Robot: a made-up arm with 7 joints. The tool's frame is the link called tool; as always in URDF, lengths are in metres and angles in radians. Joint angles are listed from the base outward.
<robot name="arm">
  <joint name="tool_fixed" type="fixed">
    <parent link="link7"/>
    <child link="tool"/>
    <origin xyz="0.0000 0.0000 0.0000" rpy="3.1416 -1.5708 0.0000"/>
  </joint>
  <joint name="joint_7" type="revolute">
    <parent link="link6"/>
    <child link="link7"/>
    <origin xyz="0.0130 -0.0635 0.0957" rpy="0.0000 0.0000 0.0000"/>
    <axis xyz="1 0 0"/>
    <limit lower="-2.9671" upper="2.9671"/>
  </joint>
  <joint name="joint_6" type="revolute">
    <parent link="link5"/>
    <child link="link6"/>
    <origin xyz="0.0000 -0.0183 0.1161" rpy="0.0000 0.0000 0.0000"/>
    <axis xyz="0 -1 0"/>
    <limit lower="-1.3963" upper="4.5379"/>
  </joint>
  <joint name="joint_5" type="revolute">
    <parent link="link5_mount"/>
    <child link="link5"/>
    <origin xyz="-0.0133 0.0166 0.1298" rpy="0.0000 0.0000 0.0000"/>
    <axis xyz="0 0 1"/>
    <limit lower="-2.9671" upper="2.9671"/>
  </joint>
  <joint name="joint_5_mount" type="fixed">
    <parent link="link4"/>
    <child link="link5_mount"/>
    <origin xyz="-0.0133 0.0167 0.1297" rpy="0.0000 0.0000 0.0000"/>
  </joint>
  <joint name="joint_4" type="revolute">
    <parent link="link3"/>
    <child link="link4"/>
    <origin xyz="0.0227 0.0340 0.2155" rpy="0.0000 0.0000 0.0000"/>
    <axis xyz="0 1 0"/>
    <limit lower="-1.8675" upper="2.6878"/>
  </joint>
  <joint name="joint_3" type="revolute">
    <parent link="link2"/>
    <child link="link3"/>
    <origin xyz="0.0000 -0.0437 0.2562" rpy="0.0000 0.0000 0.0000"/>
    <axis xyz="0 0 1"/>
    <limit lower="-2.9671" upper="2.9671"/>
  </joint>
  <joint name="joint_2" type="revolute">
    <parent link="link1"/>
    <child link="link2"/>
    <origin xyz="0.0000 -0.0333 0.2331" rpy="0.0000 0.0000 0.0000"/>
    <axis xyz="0 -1 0"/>
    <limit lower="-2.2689" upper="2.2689"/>
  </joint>
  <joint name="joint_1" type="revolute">
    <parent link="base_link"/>
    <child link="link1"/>
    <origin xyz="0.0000 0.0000 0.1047" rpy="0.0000 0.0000 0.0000"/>
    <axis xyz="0 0 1"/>
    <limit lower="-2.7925" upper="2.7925"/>
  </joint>
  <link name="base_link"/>
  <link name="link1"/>
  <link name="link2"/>
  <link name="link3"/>
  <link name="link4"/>
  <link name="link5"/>
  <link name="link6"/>
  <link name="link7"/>
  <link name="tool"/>
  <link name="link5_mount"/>
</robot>
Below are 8 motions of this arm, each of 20 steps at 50 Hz.
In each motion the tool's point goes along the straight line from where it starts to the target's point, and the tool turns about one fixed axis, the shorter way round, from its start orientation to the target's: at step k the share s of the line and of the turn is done. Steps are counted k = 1, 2, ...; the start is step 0. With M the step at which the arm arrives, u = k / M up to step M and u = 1 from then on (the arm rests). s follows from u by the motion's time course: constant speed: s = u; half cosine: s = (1 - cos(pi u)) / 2; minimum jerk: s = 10 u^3 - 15 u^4 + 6 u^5.
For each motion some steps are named. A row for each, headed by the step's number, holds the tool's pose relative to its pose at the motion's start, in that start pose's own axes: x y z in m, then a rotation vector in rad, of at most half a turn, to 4 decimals.
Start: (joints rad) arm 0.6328 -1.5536 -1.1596 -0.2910 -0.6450 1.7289 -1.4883
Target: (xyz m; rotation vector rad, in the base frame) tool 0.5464 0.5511 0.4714 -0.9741 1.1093 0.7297
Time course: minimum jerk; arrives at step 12
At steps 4, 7, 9, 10, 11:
4: -0.0165 -0.0089 -0.0051 -0.0205 -0.0146 -0.0154
7: -0.0515 -0.0276 -0.0159 -0.0638 -0.0455 -0.0480
9: -0.0707 -0.0378 -0.0218 -0.0875 -0.0624 -0.0658
10: -0.0760 -0.0407 -0.0235 -0.0942 -0.0671 -0.0708
11: -0.0784 -0.0420 -0.0242 -0.0971 -0.0692 -0.0731

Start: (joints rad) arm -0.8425 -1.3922 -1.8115 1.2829 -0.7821 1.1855 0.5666
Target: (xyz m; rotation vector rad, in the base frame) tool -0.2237 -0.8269 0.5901 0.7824 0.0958 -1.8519
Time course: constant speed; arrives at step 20
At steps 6, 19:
6: -0.0669 -0.0116 0.0846 -0.1175 -0.0449 -0.3128
19: -0.2118 -0.0366 0.2678 -0.3720 -0.1422 -0.9906

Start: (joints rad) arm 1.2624 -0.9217 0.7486 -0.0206 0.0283 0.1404 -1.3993
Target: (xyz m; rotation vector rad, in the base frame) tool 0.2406 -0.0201 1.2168 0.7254 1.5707 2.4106
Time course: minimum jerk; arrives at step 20
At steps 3, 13, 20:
3: 0.0085 -0.0088 -0.0167 -0.0333 -0.0149 -0.0095
13: 0.2430 -0.2531 -0.4792 -0.9562 -0.4285 -0.2722
20: 0.3177 -0.3310 -0.6266 -1.2502 -0.5603 -0.3559

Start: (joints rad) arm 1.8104 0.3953 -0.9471 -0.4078 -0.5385 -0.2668 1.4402
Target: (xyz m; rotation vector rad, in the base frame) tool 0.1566 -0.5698 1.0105 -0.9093 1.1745 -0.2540
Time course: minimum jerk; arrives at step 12
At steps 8, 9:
8: 0.1303 0.0229 0.0514 -0.1096 -0.1155 0.2403
9: 0.1478 0.0260 0.0584 -0.1243 -0.1310 0.2726

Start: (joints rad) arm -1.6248 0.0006 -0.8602 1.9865 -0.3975 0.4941 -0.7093
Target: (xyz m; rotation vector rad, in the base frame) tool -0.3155 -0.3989 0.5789 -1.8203 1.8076 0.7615
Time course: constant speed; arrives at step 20
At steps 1, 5, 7, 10, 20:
1: 0.0059 -0.0086 0.0027 0.0104 -0.0261 -0.0068
5: 0.0293 -0.0432 0.0134 0.0519 -0.1303 -0.0338
7: 0.0410 -0.0605 0.0188 0.0727 -0.1824 -0.0473
10: 0.0586 -0.0865 0.0268 0.1039 -0.2605 -0.0676
20: 0.1171 -0.1729 0.0536 0.2077 -0.5210 -0.1353

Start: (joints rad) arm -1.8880 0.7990 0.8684 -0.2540 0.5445 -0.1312 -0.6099
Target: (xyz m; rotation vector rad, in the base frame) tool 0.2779 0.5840 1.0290 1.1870 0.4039 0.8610
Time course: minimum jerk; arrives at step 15
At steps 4, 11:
4: -0.0060 0.0046 0.0255 -0.0267 -0.0425 0.0042
11: -0.0435 0.0330 0.1838 -0.1924 -0.3061 0.0301

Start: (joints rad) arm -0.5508 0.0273 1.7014 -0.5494 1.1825 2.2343 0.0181
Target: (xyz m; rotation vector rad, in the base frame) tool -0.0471 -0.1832 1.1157 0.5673 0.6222 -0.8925
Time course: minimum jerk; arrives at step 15
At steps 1, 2, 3, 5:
1: 0.0000 0.0001 0.0000 -0.0003 -0.0003 -0.0010
2: 0.0001 0.0006 0.0002 -0.0019 -0.0024 -0.0070
3: 0.0004 0.0019 0.0005 -0.0056 -0.0073 -0.0212
5: 0.0014 0.0067 0.0019 -0.0203 -0.0265 -0.0766

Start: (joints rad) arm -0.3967 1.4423 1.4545 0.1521 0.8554 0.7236 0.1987
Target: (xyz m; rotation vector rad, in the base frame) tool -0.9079 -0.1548 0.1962 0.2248 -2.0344 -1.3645
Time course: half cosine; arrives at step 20
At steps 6, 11, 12, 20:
6: -0.0367 -0.1021 -0.0594 0.0039 0.0713 -0.1020
11: -0.1029 -0.2865 -0.1666 0.0110 0.1999 -0.2861
12: -0.1165 -0.3243 -0.1886 0.0124 0.2263 -0.3238
20: -0.1779 -0.4955 -0.2881 0.0190 0.3457 -0.4948

